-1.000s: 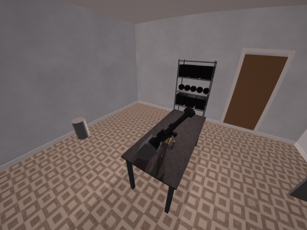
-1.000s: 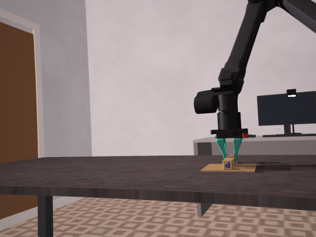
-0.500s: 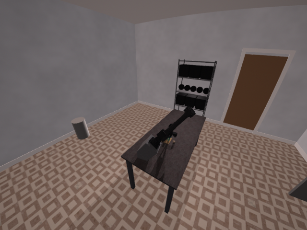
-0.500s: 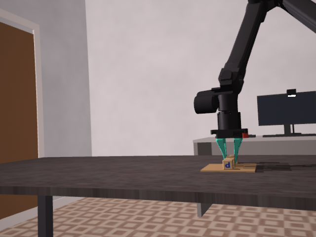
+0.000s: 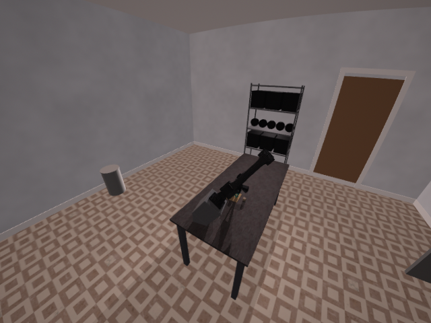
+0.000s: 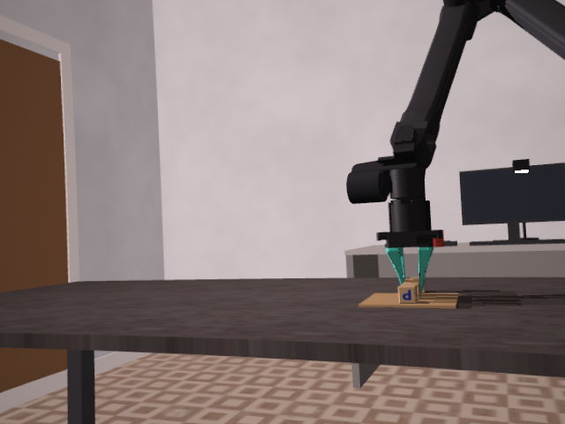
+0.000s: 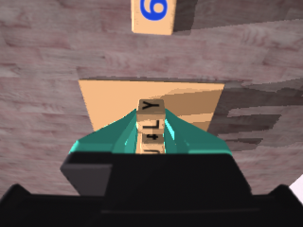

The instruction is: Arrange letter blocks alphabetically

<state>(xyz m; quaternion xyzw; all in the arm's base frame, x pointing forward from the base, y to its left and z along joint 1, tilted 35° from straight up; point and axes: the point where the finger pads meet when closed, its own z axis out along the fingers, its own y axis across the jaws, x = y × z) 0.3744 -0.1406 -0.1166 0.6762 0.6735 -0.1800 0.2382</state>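
Right now the mat is 4 cm to the left of my hand and 2 cm below it. Also, from my hand: block 8 cm to the right, 1 cm below.
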